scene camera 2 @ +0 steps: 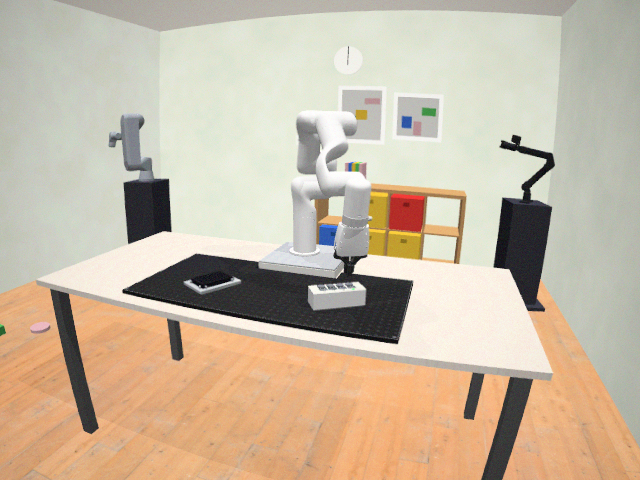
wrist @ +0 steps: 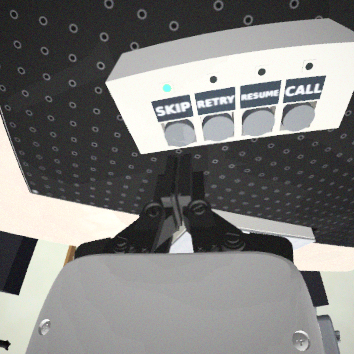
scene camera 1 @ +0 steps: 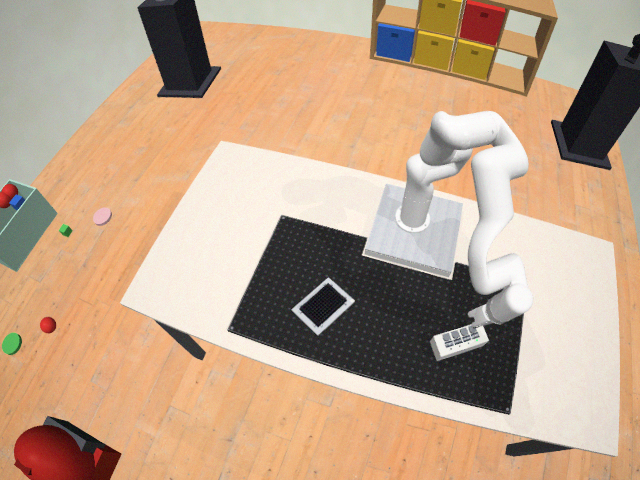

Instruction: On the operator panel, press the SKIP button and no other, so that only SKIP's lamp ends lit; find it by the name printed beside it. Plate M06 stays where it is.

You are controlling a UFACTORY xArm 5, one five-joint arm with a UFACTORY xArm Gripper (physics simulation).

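Places are measured from the arm's base along level axes (x back, y up, z left), in centimetres.
Pixels of known places: gripper, fingertip midpoint: [scene camera 2: 348, 274] [wrist: 182, 170]; arm's base, link origin: [scene camera 2: 304, 252] [scene camera 1: 412, 218].
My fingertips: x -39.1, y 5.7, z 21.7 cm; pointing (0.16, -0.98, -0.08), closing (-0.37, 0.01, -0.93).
Ahead of a thing's pixels: the offset from my fingertips to its top centre. Level surfaces: height alone.
The white operator panel @(dy -2.8, dx -4.3, dz -2.9 cm) [scene camera 1: 443, 352] [scene camera 2: 337, 299] [wrist: 131, 117] stands on the black mat. In the wrist view its grey buttons are labelled SKIP, RETRY, RESUME and CALL. The SKIP button @(dy -2.8, dx -0.8, dz +0.4 cm) [wrist: 179, 133] is uncovered, and SKIP's lamp @(dy -3.0, dx -4.3, dz +2.1 cm) [wrist: 167, 88] is lit cyan. The lamps of RETRY @(dy -3.0, dx -5.6, dz -0.6 cm) [wrist: 213, 79], RESUME @(dy -3.0, dx -6.8, dz -3.4 cm) [wrist: 261, 72] and CALL @(dy -3.0, dx -8.1, dz -6.1 cm) [wrist: 309, 66] are dark. My gripper [scene camera 2: 349, 273] [wrist: 182, 170] is shut and empty, above the panel and apart from it, by its SKIP end. A grey-rimmed plate with a black grid @(dy -5.8, dx +1.6, dz -47.0 cm) [scene camera 1: 326, 304] [scene camera 2: 212, 280] lies on the mat; no M06 marking is readable.
The black mat [scene camera 1: 372, 377] [scene camera 2: 268, 310] lies on the pale table @(dy -9.7 cm) [scene camera 1: 175, 248] [scene camera 2: 454, 315]. The arm's grey base plate [scene camera 1: 379, 219] [scene camera 2: 273, 260] stands at the mat's back edge. A wooden shelf unit [scene camera 1: 537, 51] and two black pedestals [scene camera 1: 178, 51] [scene camera 1: 594, 103] stand beyond the table.
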